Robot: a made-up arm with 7 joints.
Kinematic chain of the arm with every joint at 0, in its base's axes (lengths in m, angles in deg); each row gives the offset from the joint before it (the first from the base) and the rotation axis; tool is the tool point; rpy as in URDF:
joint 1: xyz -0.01 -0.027 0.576 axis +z
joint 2: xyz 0 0.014 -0.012 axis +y
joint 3: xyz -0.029 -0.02 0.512 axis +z
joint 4: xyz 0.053 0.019 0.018 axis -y
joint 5: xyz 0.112 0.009 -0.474 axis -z
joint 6: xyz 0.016 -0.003 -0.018 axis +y
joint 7: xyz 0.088 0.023 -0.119 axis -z
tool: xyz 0 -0.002 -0.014 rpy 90 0 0
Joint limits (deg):
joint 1: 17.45..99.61
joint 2: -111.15..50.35
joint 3: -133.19..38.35
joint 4: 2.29..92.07
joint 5: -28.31..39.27
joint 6: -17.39..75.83
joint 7: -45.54..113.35
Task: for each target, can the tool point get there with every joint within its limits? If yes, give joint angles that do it. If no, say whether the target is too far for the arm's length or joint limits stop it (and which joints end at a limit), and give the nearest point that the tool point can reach.
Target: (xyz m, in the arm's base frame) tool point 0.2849 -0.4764 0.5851
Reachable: yes | joints 49.98 -15.05 -104.56 26.59 17.43 3.08 34.83
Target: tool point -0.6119 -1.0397 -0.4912
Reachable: no: too far | nearest point -0.4064 -0.6940 -0.1310 | short by 0.540 m
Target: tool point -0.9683 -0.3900 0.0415
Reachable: no: joint limits stop it (at a limit: joint 1, joint 3, joint 4, joint 5, joint 6, joint 7) | nearest point -0.6683 -0.6929 0.1413 | short by 0.438 m
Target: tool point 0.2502 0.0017 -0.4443
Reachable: no: joint limits stop it (at a limit: joint 1, joint 2, joint 3, joint 5, joint 6) | nearest point 0.4820 -0.1333 -0.0727 | short by 0.458 m
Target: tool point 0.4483 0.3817 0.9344
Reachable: yes | joints 45.45 -3.49 -8.72 65.73 24.45 59.89 -11.37
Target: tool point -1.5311 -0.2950 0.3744
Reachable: no: too far | nearest point -0.9946 -0.2005 0.6656 | short by 0.618 m
